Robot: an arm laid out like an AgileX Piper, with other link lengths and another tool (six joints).
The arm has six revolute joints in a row. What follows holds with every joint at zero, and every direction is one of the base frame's. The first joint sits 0.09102 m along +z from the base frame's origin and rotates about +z. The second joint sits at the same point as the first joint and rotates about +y. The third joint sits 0.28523 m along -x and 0.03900 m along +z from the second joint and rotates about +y. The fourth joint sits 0.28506 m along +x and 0.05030 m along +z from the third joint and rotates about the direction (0.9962, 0, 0.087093). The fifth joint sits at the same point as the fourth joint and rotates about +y. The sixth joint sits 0.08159 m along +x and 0.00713 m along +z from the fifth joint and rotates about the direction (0.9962, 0, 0.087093). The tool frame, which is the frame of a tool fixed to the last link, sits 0.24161 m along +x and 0.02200 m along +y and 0.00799 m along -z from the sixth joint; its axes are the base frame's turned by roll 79.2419, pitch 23.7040 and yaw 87.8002 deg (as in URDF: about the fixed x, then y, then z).
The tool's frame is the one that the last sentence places.
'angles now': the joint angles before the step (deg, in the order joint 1, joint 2, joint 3, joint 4, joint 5, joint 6). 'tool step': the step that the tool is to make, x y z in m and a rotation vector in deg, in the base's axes. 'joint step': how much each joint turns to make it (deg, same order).
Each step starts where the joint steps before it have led.
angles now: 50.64, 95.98, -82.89, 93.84, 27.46, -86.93
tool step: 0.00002, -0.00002, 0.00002, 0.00, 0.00, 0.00
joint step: 0.00, 0.00, 0.00, -0.01, 0.00, 0.01
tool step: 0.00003, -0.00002, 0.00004, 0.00, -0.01, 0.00
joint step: 0.00, 0.00, -0.01, -0.01, 0.00, 0.00
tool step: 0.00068, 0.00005, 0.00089, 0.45, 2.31, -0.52
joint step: 0.00, 0.00, 0.01, 0.00, -0.30, 2.39
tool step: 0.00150, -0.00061, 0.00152, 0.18, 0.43, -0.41
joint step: 0.00, -0.13, 0.00, 0.02, -0.36, 0.54
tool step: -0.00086, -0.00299, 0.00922, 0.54, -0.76, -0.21
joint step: 0.00, -0.92, 0.00, -0.22, -0.24, 0.00
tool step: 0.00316, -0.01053, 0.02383, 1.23, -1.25, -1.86
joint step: 0.00, -2.64, 0.00, -1.68, -1.91, 1.86
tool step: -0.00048, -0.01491, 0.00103, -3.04, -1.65, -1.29
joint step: 0.00, -2.76, 0.00, -12.46, -1.15, 10.21
